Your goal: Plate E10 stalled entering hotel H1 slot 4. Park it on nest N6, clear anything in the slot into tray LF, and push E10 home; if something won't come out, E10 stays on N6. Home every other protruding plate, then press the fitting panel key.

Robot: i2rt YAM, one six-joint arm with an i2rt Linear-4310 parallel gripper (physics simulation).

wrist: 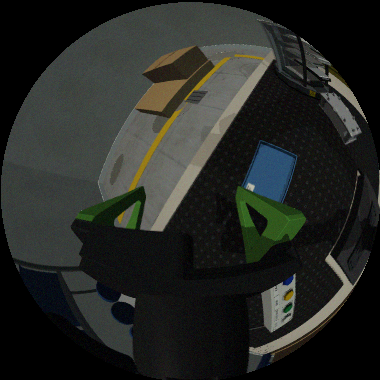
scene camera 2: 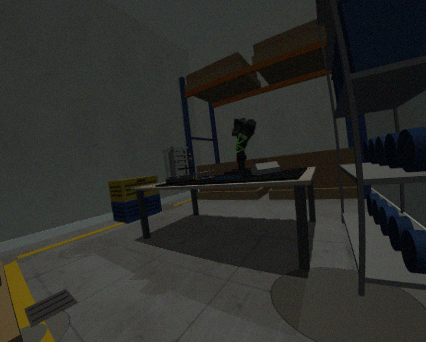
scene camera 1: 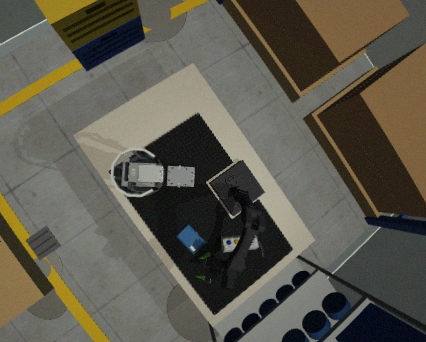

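Pixels of known places: gripper, fingertip midpoint: [wrist: 190, 190] [scene camera 2: 236, 148] [scene camera 1: 198, 267]; arm's base at its link origin: [scene camera 2: 242, 169] [scene camera 1: 237, 191].
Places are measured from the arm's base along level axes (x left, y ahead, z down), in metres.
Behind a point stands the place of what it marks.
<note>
My gripper [scene camera 1: 204, 267] {z -0.167, x 0.225, y 0.421 m} [scene camera 2: 241, 142] {z -0.167, x 0.225, y 0.421 m} [wrist: 190, 190] {z -0.167, x 0.225, y 0.421 m} is open and empty, its green fingers wide apart above the table's near-left side. The blue tray LF [scene camera 1: 191, 238] {z 0.035, x 0.121, y 0.391 m} [wrist: 274, 167] {z 0.035, x 0.094, y 0.397 m} lies on the mat beyond the right finger in the wrist view, which overlaps its near edge; it looks empty. Hotel H1 [scene camera 1: 114, 172] {z -0.210, x -0.417, y 0.556 m} [wrist: 302, 50] stands far off with silver plates showing at its open side; slot numbers and E10 cannot be made out. A silver nest block [scene camera 1: 181, 176] {z -0.022, x -0.249, y 0.265 m} [wrist: 341, 117] sits in front of it. The white key panel [scene camera 1: 226, 241] {z -0.028, x 0.234, y 0.207 m} [wrist: 270, 312] {z -0.042, x 0.318, y 0.147 m} has blue, yellow and green keys.
The arm stands from a dark square board [scene camera 1: 249, 176] {z -0.001, x -0.045, y -0.119 m} [wrist: 361, 242] with a pale edge, right of the tray. The black mat [scene camera 1: 200, 125] {z 0.037, x -0.487, y -0.001 m} [wrist: 230, 165] {z 0.037, x 0.161, y 0.490 m} covers much of the table [scene camera 1: 185, 85] {z 0.050, x -0.775, y -0.042 m}. A shelf with blue bins stands beyond the table's near end.
</note>
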